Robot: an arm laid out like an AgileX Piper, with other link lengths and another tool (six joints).
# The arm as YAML. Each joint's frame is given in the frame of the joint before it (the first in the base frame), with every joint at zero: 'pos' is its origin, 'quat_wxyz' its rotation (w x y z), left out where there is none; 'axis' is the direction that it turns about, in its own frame. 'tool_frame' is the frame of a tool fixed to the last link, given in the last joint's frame.
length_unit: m
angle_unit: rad
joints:
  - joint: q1
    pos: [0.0, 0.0, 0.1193]
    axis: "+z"
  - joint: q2
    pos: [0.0, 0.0, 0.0]
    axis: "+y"
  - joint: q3
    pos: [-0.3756, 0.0, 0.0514]
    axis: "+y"
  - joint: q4
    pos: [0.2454, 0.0, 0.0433]
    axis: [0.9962, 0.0, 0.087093]
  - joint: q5
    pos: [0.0, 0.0, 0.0]
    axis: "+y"
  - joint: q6
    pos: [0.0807, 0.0, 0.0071]
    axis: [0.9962, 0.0, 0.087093]
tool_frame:
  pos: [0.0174, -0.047, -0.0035]
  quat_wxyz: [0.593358, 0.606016, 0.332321, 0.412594]
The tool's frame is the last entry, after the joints.
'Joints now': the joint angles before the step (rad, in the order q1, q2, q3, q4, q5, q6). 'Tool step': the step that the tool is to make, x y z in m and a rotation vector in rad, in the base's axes. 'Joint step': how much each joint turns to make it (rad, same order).
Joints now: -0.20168, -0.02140, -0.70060, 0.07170, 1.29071, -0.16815
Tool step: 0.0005, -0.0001, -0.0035, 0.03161, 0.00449, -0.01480
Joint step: 0.00023, -0.00008, 0.00834, 0.00075, 0.00014, 0.03349
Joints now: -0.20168, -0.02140, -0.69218, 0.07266, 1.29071, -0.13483
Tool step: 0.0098, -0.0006, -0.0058, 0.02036, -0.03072, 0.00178
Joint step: -0.00001, 0.00017, 0.04427, 0.01615, -0.07160, 0.01191
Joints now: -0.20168, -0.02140, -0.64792, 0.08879, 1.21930, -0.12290
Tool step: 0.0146, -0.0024, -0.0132, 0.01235, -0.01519, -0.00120
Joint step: 0.00004, -0.00001, 0.07952, 0.00967, -0.09253, 0.00243
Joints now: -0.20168, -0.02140, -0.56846, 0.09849, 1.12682, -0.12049
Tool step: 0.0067, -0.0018, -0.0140, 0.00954, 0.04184, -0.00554
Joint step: -0.00017, 0.00000, 0.05472, -0.00427, -0.01223, 0.00411
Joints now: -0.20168, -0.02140, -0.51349, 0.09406, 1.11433, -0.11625
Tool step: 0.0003, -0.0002, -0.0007, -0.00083, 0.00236, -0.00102
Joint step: -0.00010, 0.00000, 0.00296, -0.00155, -0.00081, -0.00008
